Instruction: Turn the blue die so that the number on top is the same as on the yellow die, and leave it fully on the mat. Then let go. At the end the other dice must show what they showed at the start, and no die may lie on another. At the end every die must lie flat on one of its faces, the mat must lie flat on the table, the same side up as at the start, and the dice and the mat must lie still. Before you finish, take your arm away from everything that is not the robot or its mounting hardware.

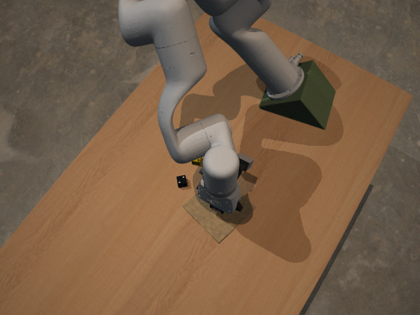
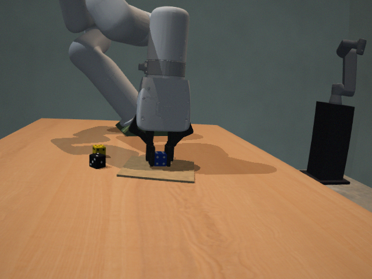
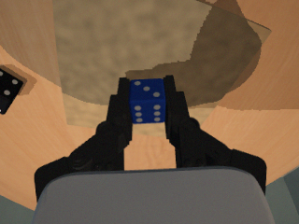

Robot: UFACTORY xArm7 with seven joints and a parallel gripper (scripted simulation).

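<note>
The blue die is 1 cm below my hand. Also, from my hand: black die: 12 cm to the right, 2 cm below, 1 cm ahead; then yellow die: 13 cm to the right, 7 cm behind, 2 cm below; then tan mat: 3 cm below.
</note>
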